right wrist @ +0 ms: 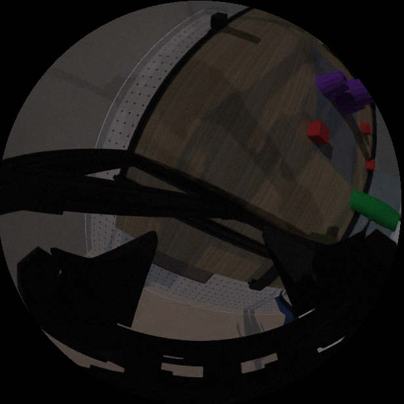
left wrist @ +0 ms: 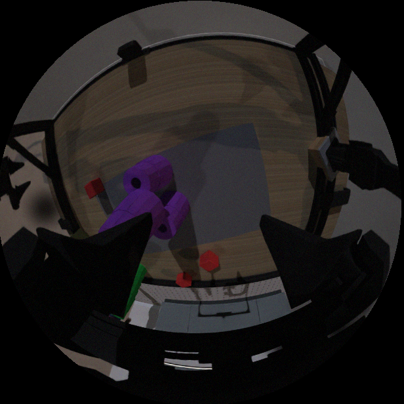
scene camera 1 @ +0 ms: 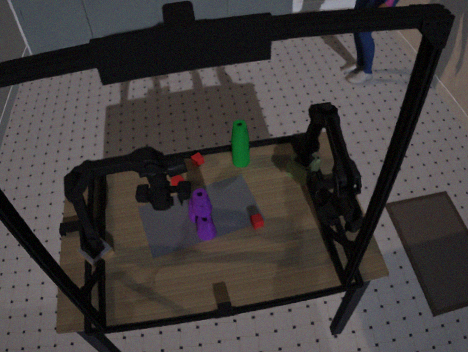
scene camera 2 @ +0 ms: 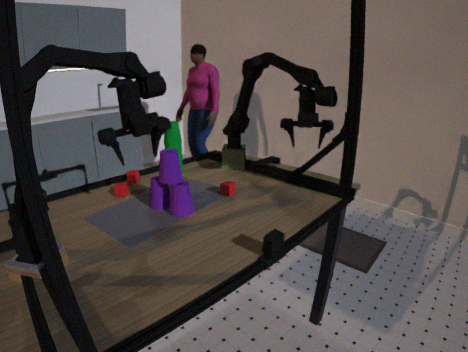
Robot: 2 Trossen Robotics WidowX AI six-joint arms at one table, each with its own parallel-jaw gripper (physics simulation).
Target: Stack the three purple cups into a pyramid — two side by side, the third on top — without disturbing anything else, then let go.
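Frame: origin at the left arm's base, x left, y ahead, z down, level; centimetres.
Where they show: left gripper, fingertip midpoint: (scene camera 2: 139, 160); right gripper, fingertip midpoint: (scene camera 2: 306, 147); left arm's base, origin of the base link: (scene camera 1: 94, 248) (scene camera 2: 34, 254); right arm's base, origin of the base link: (scene camera 1: 304, 159) (scene camera 2: 234, 147).
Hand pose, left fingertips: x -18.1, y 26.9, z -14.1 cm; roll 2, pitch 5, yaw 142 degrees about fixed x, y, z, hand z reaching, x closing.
Things, the pixels of their top centre, and the offset from my left fingertips. Level surfaces: height alone.
- grey mat, its level: dz +18.1 cm
- nearer cup, middle of its top: (scene camera 2: 179, 184) (scene camera 1: 203, 220) dx -9.0, dy +6.6, dz +9.1 cm
- farther cup, middle of its top: (scene camera 2: 157, 179) (scene camera 1: 194, 202) dx -0.9, dy +10.6, dz +9.1 cm
- third purple cup, middle of its top: (scene camera 2: 167, 151) (scene camera 1: 198, 194) dx -5.2, dy +9.7, dz +0.0 cm
- green bottle, middle of its top: (scene camera 1: 240, 124) (scene camera 2: 172, 122) dx +2.6, dy +43.5, dz -3.8 cm
- red cube, middle of its top: (scene camera 2: 228, 183) (scene camera 1: 257, 218) dx -21.9, dy +21.8, dz +14.2 cm
Two purple cups stand upside down side by side on the grey mat (scene camera 1: 165, 235) (scene camera 2: 120, 225): a nearer cup (scene camera 1: 206, 229) (scene camera 2: 181, 200) (left wrist: 155, 172) and a farther cup (scene camera 2: 158, 194) (left wrist: 175, 212). The third purple cup (scene camera 1: 200, 202) (scene camera 2: 170, 166) (left wrist: 132, 210) rests upright and upside down on top, bridging both. In scene camera 1 it mostly hides the farther cup. My left gripper (scene camera 2: 138, 159) (left wrist: 208, 219) is open and empty, above the pyramid and to its left, apart from the cups. My right gripper (scene camera 2: 306, 146) (right wrist: 210, 234) is open and empty, far right, above the table's right side.
A green bottle (scene camera 1: 240, 144) (scene camera 2: 173, 142) (right wrist: 375, 209) stands at the back edge. One red cube (scene camera 1: 257, 221) (scene camera 2: 228, 188) (left wrist: 94, 188) lies by the mat's right edge. Two more red cubes, one (scene camera 1: 198, 159) (scene camera 2: 132, 176) and another (scene camera 1: 177, 180) (scene camera 2: 121, 189), lie behind the mat.
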